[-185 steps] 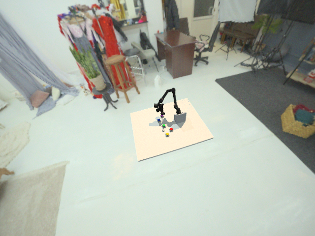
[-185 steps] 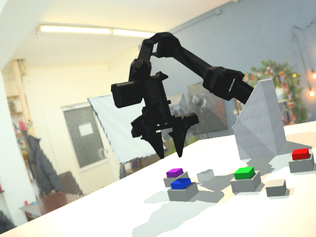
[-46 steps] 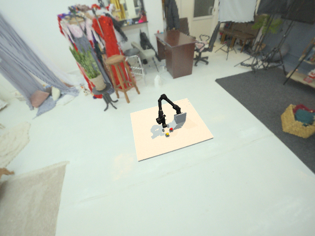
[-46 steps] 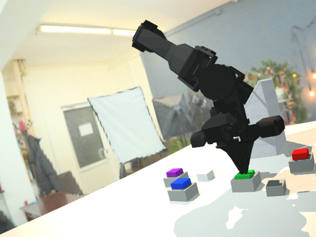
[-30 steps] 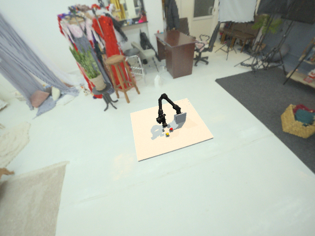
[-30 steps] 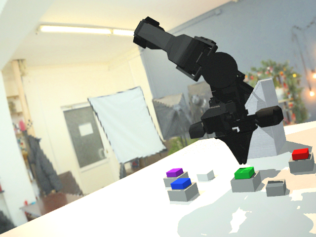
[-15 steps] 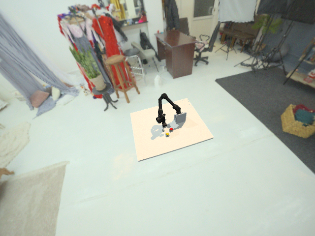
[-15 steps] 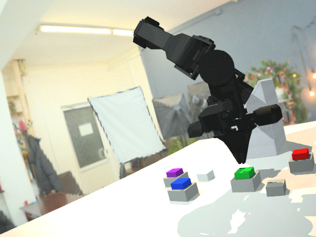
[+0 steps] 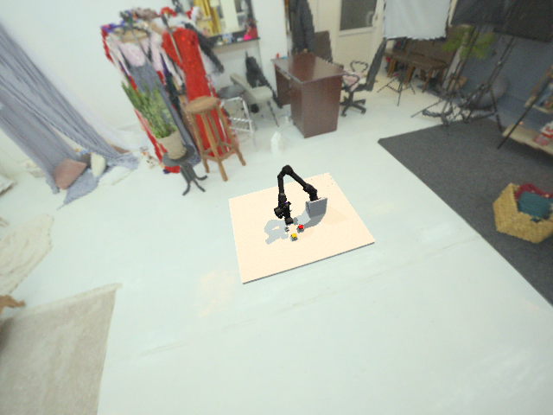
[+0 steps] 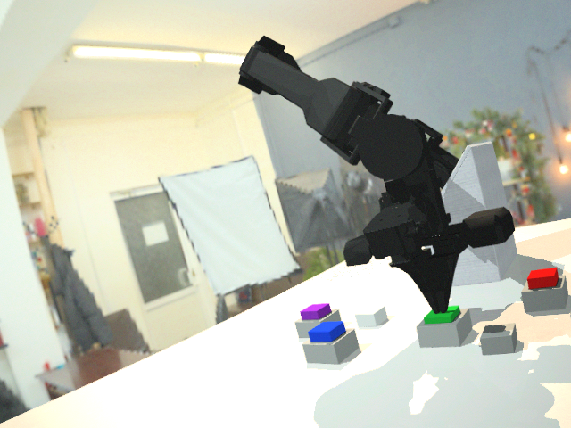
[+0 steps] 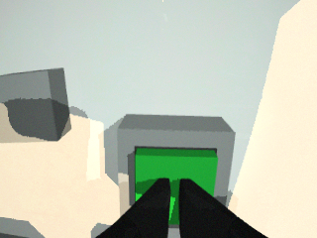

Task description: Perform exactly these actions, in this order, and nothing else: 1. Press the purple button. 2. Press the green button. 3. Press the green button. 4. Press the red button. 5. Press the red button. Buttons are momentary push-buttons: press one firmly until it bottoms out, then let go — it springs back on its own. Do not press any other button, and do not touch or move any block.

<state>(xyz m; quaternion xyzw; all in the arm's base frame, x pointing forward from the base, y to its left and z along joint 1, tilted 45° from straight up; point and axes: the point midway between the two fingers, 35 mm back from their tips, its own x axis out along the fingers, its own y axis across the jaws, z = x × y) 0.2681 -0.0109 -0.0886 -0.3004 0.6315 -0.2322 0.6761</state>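
Now: the green button 1 cm below my gripper tip. From my gripper tip the other things lie so: blue button (13 cm to the right, 5 cm ahead); red button (10 cm behind, 9 cm to the left); yellow button (16 cm to the left, 2 cm behind).
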